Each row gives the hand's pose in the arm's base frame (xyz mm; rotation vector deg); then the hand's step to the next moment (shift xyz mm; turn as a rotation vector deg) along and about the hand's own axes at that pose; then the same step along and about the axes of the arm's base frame.
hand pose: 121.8 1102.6 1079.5 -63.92 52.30 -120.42
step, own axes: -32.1 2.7 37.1 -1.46 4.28 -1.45
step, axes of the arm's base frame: 47.8 11.4 -1.5 0.20 -1.02 -4.63
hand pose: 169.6 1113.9 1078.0 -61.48 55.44 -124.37
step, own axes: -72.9 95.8 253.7 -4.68 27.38 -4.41
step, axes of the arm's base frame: 262.8 -99.0 0.9 2.73 -11.63 -25.46
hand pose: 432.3 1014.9 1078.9 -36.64 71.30 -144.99
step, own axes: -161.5 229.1 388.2 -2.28 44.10 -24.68
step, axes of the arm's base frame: 336.9 -339.8 -17.5 -8.76 -8.78 -49.04
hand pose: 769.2 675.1 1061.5 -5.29 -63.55 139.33
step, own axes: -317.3 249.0 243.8 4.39 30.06 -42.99
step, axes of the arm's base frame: 127.3 -450.0 -58.2 -4.82 14.88 -50.26
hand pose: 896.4 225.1 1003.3 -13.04 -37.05 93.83
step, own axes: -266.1 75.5 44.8 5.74 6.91 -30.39
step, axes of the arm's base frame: -37.5 -271.1 -60.3 8.26 13.68 -27.37
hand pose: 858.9 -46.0 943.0 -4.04 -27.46 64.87
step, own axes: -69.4 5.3 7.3 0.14 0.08 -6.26
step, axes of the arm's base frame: -30.7 -60.2 -18.0 2.50 1.31 -5.59
